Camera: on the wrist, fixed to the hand. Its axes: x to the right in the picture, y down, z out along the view.
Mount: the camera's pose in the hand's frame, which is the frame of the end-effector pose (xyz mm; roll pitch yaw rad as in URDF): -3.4 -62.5 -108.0 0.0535 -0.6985 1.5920
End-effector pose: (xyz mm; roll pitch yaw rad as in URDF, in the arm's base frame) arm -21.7 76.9 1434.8 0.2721 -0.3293 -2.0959
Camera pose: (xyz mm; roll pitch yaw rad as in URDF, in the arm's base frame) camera -66.6 61.5 1319.4 -0.4942 -0.8876 -0.0616
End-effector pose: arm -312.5 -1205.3 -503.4 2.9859 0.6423 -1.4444
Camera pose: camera -227.7 -1250.3 -423.7 2.4851 0.4158 2.9078
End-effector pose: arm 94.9 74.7 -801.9 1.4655 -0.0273 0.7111
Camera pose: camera 28.0 150.2 -875.5 -3.0017 -0.9759 -0.9291
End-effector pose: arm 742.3 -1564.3 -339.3 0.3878 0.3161 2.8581
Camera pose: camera 787.1 -1559.6 -455.7 0.6584 -1.0085 -2.3630
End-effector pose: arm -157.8 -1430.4 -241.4 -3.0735 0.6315 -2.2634
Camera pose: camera -155.9 -1514.3 -149.0 2.4080 0.5827 1.9183
